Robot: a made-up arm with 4 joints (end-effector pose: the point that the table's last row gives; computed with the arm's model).
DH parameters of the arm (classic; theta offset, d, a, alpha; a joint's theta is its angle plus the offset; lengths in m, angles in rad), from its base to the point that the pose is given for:
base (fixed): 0 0 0 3.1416
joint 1: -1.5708 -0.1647 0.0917 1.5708
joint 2: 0 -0.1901 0.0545 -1.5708
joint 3: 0 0.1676 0.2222 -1.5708
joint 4: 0 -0.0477 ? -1.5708
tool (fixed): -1.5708 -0.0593 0 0
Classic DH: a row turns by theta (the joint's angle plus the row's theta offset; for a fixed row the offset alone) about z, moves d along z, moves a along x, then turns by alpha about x.
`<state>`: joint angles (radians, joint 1 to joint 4).
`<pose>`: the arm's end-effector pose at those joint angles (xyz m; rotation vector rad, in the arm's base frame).
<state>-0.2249 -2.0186 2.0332 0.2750</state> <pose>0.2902 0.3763 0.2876 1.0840 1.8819 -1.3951</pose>
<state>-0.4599 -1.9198 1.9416 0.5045</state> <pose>0.2050 0.4569 0.2784 1.0236 1.6767 -1.4748</pose>
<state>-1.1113 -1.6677 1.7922 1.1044</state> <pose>-0.1099 0.5448 0.2363 0.9876 1.2329 -1.3990</pose>
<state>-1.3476 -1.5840 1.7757 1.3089</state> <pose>-0.2294 0.5201 0.2158 1.0052 1.1261 -1.3109</pose>
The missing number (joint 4, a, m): -0.0671
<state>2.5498 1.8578 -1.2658 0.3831</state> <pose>-0.0931 0.1349 0.1737 0.8804 1.6887 -1.2427</pose>
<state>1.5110 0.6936 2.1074 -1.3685</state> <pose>0.0537 -0.3413 0.0654 0.2848 -1.2790 1.9718</pose>
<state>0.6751 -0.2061 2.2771 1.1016</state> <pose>0.3661 -0.1943 -0.0981 0.3372 -1.3928 -2.6994</pose>
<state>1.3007 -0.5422 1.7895 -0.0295</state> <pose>0.3496 -0.2666 0.0070 0.8005 0.2438 -2.9687</pose>
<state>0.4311 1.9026 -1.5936 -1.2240</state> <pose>0.0318 -0.0447 0.2020 -1.8161 1.0979 1.8900</pose>
